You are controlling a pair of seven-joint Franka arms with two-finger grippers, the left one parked.
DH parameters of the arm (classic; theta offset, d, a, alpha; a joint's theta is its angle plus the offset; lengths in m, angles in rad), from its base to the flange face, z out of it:
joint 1: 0 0.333 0 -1.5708
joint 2: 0 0 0 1.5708
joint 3: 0 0.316 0.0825 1.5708
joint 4: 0 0 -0.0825 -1.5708
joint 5: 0 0.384 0 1.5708
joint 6: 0 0 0.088 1.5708
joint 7: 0 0.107 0 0
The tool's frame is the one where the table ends.
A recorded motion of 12 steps. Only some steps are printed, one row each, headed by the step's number.
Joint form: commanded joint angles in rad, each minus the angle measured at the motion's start. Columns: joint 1, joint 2, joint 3, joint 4, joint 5, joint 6, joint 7.
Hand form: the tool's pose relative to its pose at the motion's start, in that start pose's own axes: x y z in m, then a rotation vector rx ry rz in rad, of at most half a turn. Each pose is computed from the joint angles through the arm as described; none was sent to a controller.
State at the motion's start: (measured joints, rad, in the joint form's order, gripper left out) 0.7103 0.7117 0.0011 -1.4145 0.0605 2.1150 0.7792
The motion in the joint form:
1: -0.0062 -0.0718 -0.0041 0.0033 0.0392 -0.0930 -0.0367
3: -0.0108 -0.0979 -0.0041 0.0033 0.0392 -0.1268 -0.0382
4: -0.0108 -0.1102 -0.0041 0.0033 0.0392 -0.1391 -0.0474
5: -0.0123 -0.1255 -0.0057 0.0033 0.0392 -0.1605 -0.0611
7: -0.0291 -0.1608 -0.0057 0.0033 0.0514 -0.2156 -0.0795
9: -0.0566 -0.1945 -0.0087 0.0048 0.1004 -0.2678 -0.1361
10: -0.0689 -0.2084 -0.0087 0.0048 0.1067 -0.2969 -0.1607
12: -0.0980 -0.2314 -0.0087 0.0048 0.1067 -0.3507 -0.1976
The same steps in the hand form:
1: -0.0040 0.0064 -0.0456 0.0134 -0.0367 -0.0138
3: -0.0052 0.0105 -0.0616 0.0093 -0.0430 -0.0132
4: -0.0067 0.0113 -0.0693 0.0098 -0.0434 -0.0235
5: -0.0077 0.0141 -0.0785 0.0060 -0.0476 -0.0358
7: -0.0064 0.0259 -0.0994 0.0041 -0.0705 -0.0368
9: -0.0010 0.0420 -0.1208 0.0340 -0.1121 -0.0524
10: 0.0007 0.0501 -0.1286 0.0327 -0.1274 -0.0657
12: 0.0070 0.0691 -0.1413 0.0211 -0.1513 -0.0789

